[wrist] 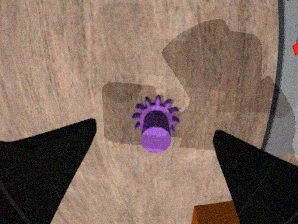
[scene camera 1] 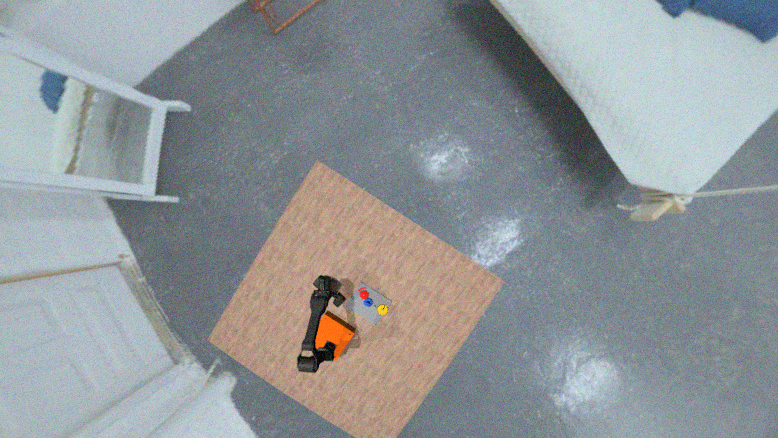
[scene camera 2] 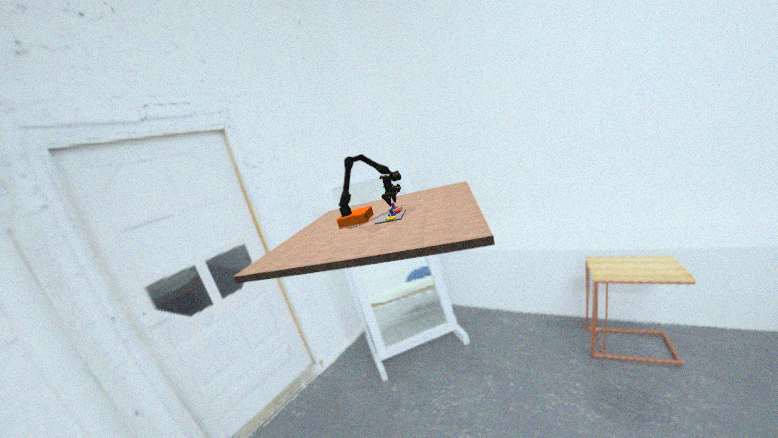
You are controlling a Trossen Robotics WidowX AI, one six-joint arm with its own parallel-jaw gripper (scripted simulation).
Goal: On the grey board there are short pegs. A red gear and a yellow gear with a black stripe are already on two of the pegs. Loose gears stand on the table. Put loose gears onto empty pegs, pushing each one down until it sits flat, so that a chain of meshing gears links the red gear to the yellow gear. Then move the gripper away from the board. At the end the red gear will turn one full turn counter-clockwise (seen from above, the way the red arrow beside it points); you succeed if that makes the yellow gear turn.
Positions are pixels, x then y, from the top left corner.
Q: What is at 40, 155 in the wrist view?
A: My gripper.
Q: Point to a purple gear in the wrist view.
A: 156, 119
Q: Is my gripper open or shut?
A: Open.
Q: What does my gripper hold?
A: Nothing.
